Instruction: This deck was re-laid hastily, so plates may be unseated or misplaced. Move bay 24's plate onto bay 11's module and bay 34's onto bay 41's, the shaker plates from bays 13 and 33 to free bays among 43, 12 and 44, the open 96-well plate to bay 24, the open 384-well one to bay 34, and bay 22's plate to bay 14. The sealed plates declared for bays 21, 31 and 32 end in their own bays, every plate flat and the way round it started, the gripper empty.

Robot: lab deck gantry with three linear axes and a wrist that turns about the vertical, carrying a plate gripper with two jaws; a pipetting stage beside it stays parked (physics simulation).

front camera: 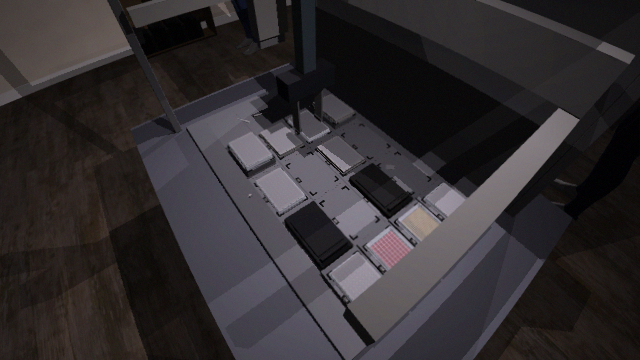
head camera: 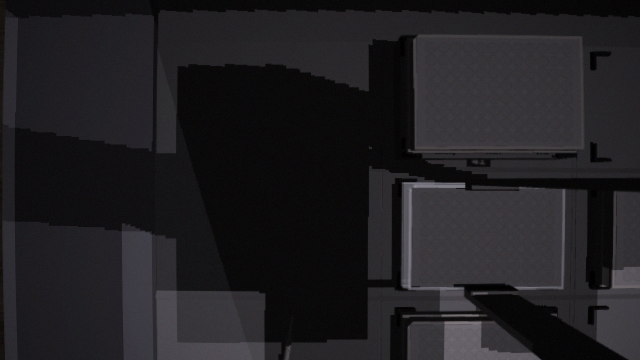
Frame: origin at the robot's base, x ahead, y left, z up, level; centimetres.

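Where they show: gripper, fingertip midpoint: (front camera: 308, 123) (head camera: 487, 237); robot's base at its link origin: (front camera: 230, 150).
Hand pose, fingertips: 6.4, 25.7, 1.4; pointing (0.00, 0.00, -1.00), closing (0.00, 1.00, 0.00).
Each offset is from my fingertips to the top centre of the thing, as dx, dy, dz. "spot": to the spot under its first point.
My gripper (front camera: 308, 126) (head camera: 490, 238) is down at bay 31. Its jaws press against both long sides of the pale plate {+0.0, +0.0, +0.0} (front camera: 315, 132) (head camera: 440, 235) there, which looks flat and low in the bay. Bay 41's module carries a pale plate {-0.3, +10.8, +1.9} (front camera: 337, 109) (head camera: 499, 92). Pale plates also sit at bay 21 {spot: +1.2, -11.2, +0.0} (front camera: 281, 140) (head camera: 462, 340) and bay 32 {spot: +18.3, +0.4, +0.0} (front camera: 345, 155) (head camera: 627, 225). Others stand on bay 11's module {+0.0, -21.4, +1.9} (front camera: 251, 150), at bay 12 {spot: +17.4, -21.5, +0.0} (front camera: 281, 190), bay 14 {spot: +46.8, -21.5, +1.5} (front camera: 355, 275) and bay 44 {spot: +46.9, +10.4, +1.5} (front camera: 445, 199). A pink-welled plate {+49.2, -10.7, +1.5} (front camera: 390, 247) is at bay 24, a tan one {+49.2, +0.0, +1.5} (front camera: 419, 222) at bay 34.
Black shakers {spot: +33.5, -21.6, +1.0} (front camera: 317, 232) {spot: +33.5, -0.1, +1.0} (front camera: 381, 187) without plates stand at bays 13 and 33. A thin stick-like item (front camera: 243, 119) (head camera: 286, 350) lies on the deck left of the plates. A frame beam (front camera: 465, 225) crosses the near right in the front view. Deep shadow covers much of the deck.
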